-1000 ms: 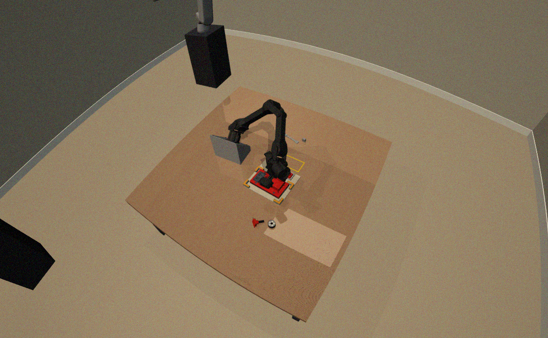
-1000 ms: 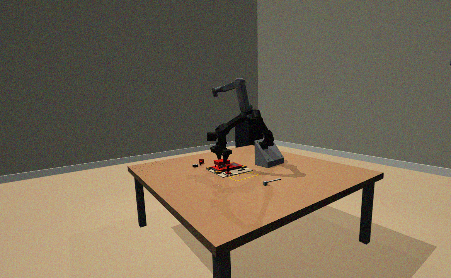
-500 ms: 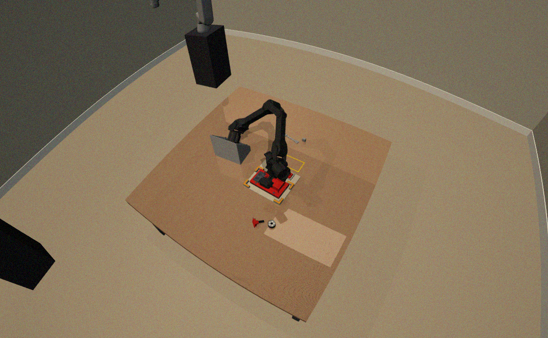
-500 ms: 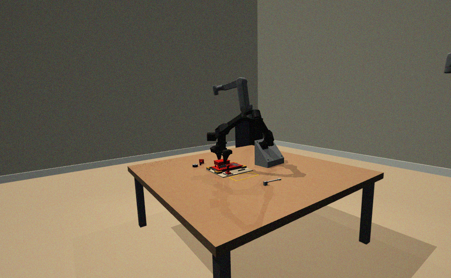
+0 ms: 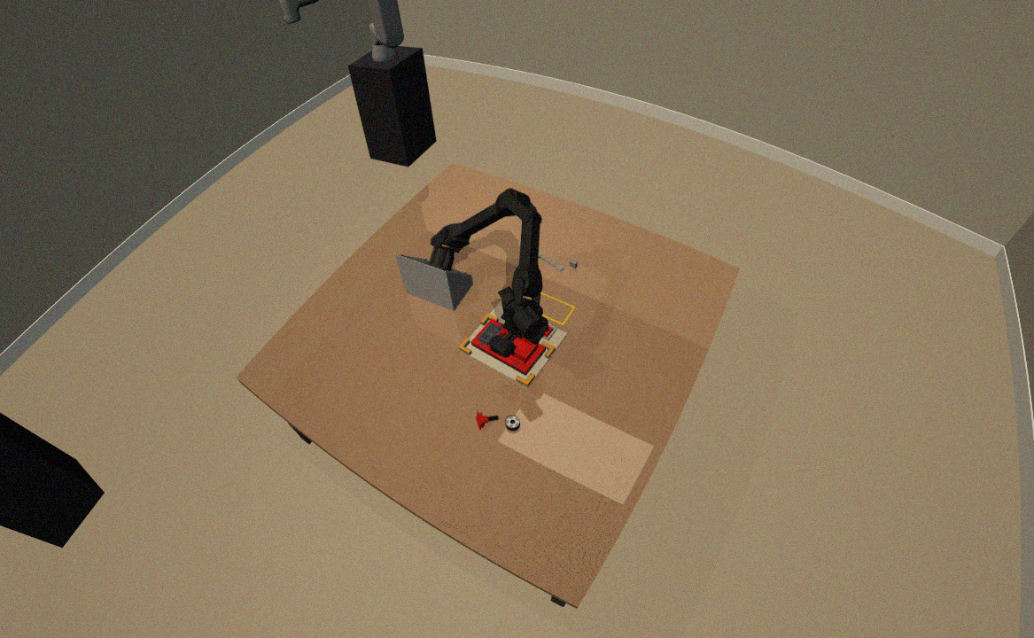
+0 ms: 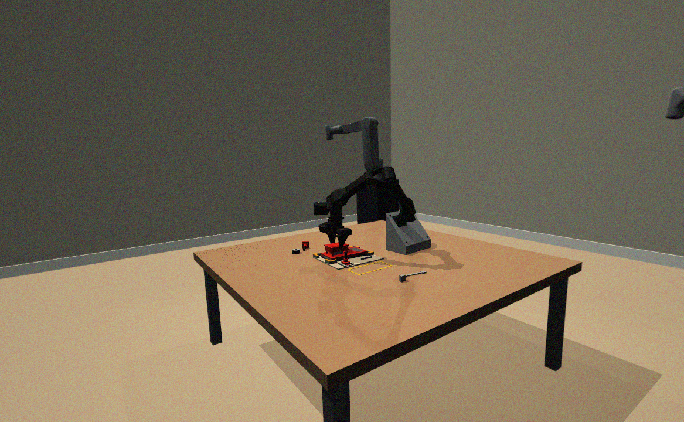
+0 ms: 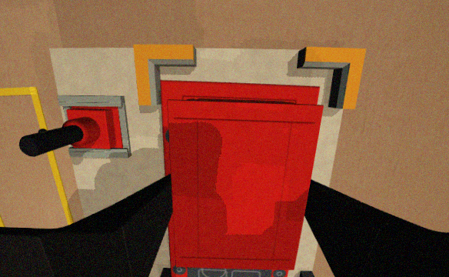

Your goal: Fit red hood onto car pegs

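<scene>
Right now my gripper tip is 10 mm below the red hood. From my gripper tip the other things lie so: round part 90 mm ahead, 220 mm to the right, 40 mm below; then pale jig plate 30 mm behind, 20 mm to the left, 40 mm below.
</scene>
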